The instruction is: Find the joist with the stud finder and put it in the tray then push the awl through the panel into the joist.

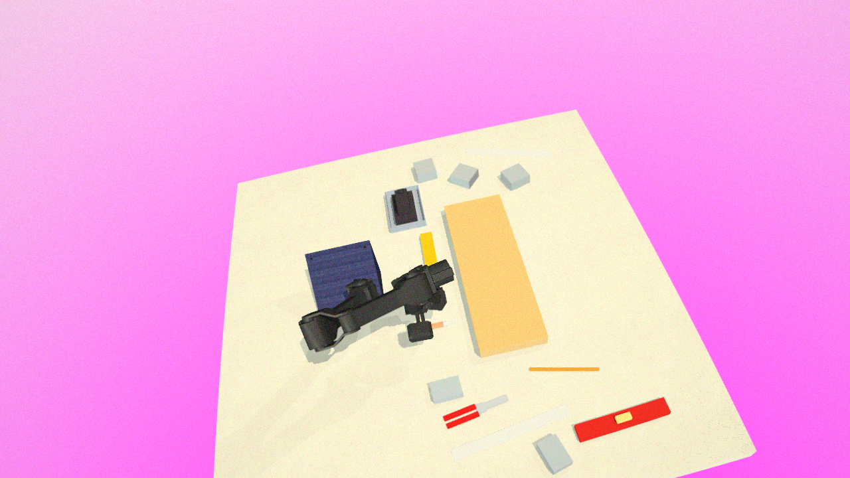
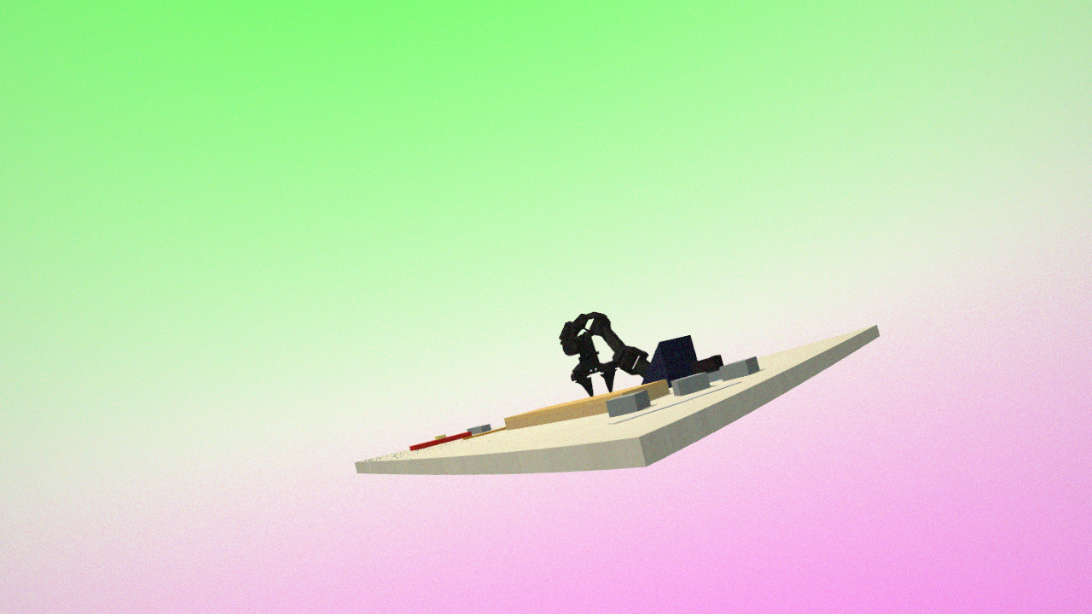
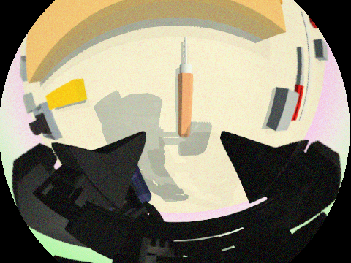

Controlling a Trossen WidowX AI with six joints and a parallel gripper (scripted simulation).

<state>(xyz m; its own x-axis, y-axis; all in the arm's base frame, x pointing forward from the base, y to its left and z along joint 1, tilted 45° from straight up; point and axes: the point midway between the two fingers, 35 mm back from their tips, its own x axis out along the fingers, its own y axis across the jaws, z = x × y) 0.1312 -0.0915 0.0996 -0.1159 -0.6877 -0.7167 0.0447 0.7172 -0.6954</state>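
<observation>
The awl lies 6 cm ahead of my gripper tip and 2 cm below it. Also, from my gripper tip: orange stick: 33 cm ahead, 22 cm to the right, 3 cm below; then grey tray: 4 cm ahead, 45 cm to the left, 2 cm below; then yellow block: 8 cm ahead, 24 cm to the left, 2 cm below.
</observation>
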